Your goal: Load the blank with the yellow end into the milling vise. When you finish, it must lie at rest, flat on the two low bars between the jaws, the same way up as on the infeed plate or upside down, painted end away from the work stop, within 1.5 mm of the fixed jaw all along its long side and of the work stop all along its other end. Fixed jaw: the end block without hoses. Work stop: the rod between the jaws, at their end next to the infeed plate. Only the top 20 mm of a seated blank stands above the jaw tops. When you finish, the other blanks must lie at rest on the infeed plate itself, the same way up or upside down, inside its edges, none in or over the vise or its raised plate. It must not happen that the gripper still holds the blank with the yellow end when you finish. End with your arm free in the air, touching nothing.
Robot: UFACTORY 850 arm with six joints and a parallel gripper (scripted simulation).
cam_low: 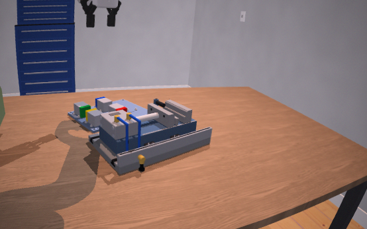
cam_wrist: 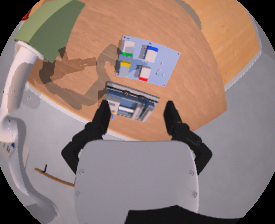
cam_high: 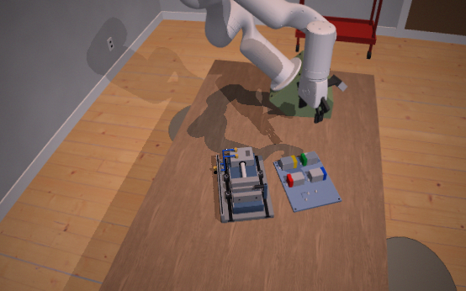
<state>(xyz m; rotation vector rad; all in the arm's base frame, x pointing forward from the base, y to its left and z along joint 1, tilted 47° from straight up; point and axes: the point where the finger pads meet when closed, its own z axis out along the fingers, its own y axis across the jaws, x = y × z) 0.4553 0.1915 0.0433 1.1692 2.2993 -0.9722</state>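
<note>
Right now my hand is 29 cm above the yellow-ended blank, 6 cm to the left of it and 3 cm past it. From my hand the other things lie so: green-ended blank 29 cm below, 6 cm behind, 2 cm to the left; then red-ended blank 29 cm below, 6 cm ahead, 3 cm to the right; then blue-ended blank 29 cm below, 6 cm to the left, 2 cm ahead.
</note>
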